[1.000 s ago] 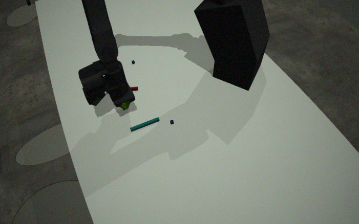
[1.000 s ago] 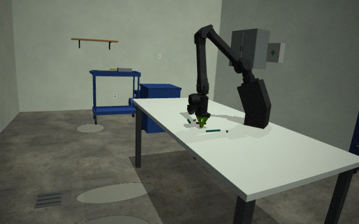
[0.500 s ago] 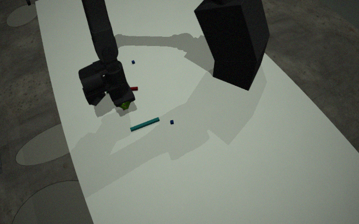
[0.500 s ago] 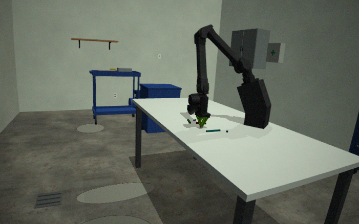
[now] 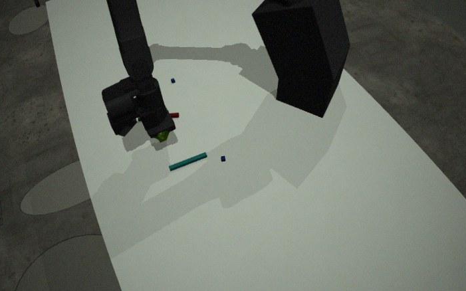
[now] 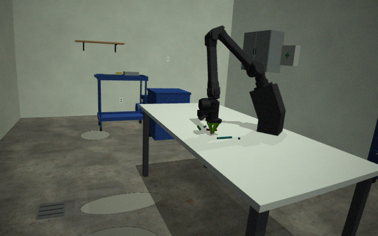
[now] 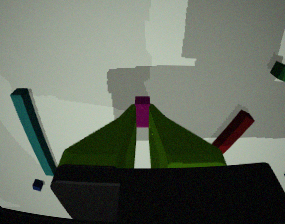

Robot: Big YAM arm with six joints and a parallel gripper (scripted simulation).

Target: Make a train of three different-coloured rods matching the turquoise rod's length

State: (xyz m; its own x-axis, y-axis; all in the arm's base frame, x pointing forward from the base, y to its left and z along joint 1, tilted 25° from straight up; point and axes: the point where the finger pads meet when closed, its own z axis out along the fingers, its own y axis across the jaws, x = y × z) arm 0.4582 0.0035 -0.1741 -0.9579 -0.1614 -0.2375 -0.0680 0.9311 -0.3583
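Now: the red rod 3 cm behind my hand, 7 cm to the right of it and 1 cm below it. Round my hand: green rod: 4 cm ahead, 13 cm to the right, 1 cm below; turquoise rod: 4 cm behind, 9 cm to the left, 1 cm below; magenta rod: 1 cm below.
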